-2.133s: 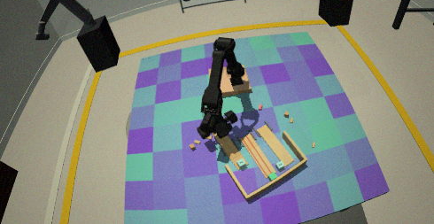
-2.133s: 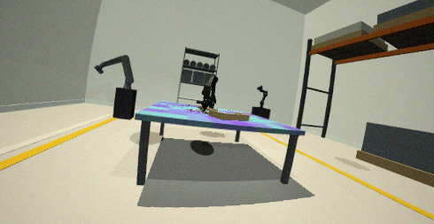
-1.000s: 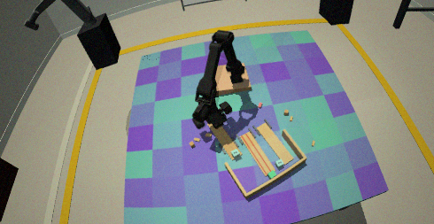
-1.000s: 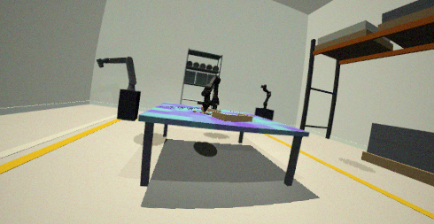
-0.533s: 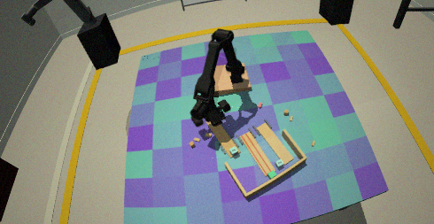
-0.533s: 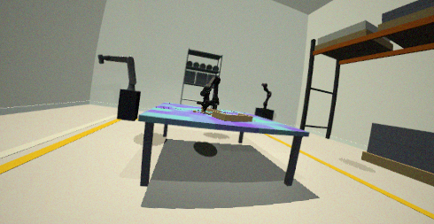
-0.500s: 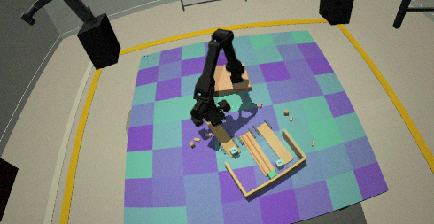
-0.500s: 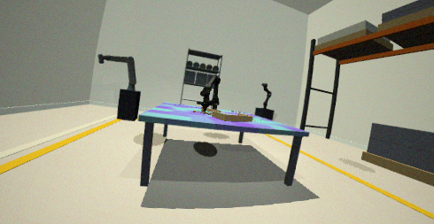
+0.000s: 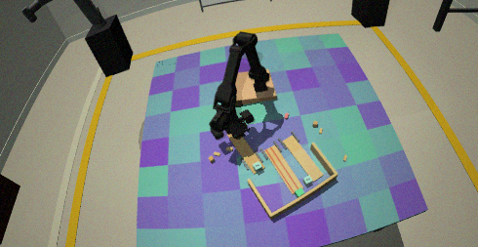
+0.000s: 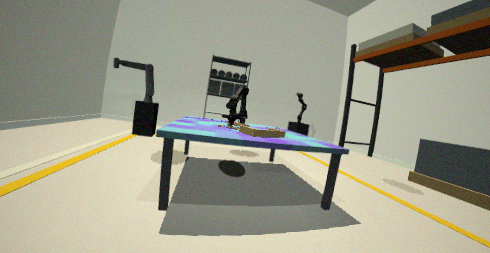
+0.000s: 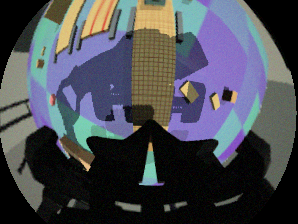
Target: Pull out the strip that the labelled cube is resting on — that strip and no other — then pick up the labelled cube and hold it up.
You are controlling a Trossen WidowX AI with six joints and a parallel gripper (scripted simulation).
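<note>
My gripper tip is now 90 mm short of the gridded strip and 30 mm to the right of it.
</note>
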